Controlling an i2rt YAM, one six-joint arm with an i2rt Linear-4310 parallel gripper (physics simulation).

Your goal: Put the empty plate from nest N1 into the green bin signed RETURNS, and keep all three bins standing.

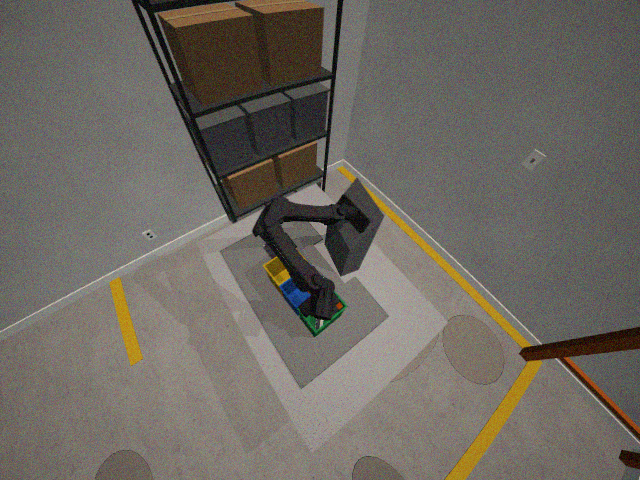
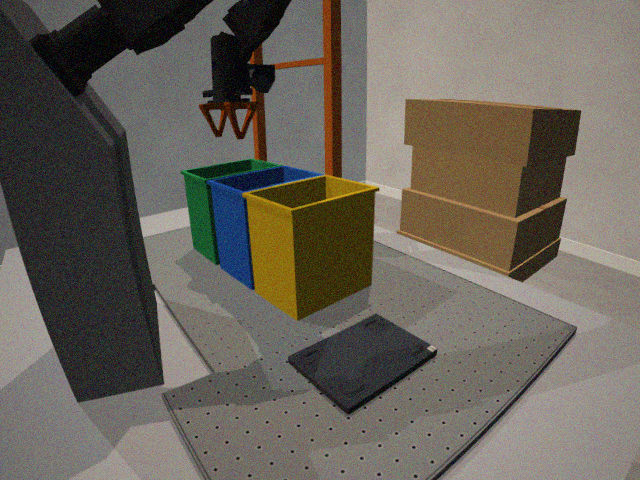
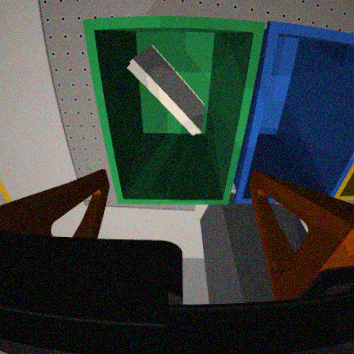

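Where they show: gripper, fingertip midpoint: (image 2: pixel 229 138) (image 3: pixel 178 177); arm's base, origin of the base link: (image 1: pixel 352 213) (image 2: pixel 61 63).
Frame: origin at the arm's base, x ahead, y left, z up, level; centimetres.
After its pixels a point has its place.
The empty plate (image 3: pixel 170 89) {y 17.9, x 34.5, z -32.6 cm}, grey with a pale edge, is tilted inside the green bin (image 1: pixel 331 322) {y 23.6, x 32.3, z -34.3 cm} (image 2: pixel 199 217) {y 17.8, x 24.9, z -30.1 cm} (image 3: pixel 106 125) {y 23.4, x 34.6, z -21.1 cm}. It stands slantwise across the bin. My gripper (image 2: pixel 230 136) {y 17.0, x 33.2, z -14.6 cm} (image 3: pixel 178 177) {y 17.0, x 33.2, z -14.6 cm} is open and empty above the green bin's rim, apart from the plate. The blue bin (image 1: pixel 294 294) {y -0.2, x 35.5, z -38.8 cm} (image 2: pixel 232 227) {y 3.2, x 24.1, z -28.4 cm} (image 3: pixel 320 100) {y -1.9, x 33.5, z -29.4 cm} stands beside the green one, and the yellow bin (image 1: pixel 275 267) {y -15.0, x 35.1, z -29.6 cm} (image 2: pixel 333 253) {y -15.0, x 30.8, z -30.0 cm} beside the blue; all three are upright. A dark flat nest (image 2: pixel 361 361) {y -28.8, x 21.6, z -37.9 cm} with a small white tag lies bare in front of the yellow bin. The RETURNS lettering cannot be read.
The bins stand on a perforated grey board (image 2: pixel 496 361) {y -41.9, x 34.7, z -39.1 cm}. My arm's dark pedestal (image 1: pixel 361 248) {y 11.4, x 3.3, z -12.6 cm} (image 2: pixel 77 232) {y -10.5, x -3.2, z -18.0 cm} stands beside it. Stacked cartons (image 2: pixel 465 139) and an orange frame (image 2: pixel 332 103) stand behind. A shelf rack (image 1: pixel 338 36) with boxes stands against the wall.
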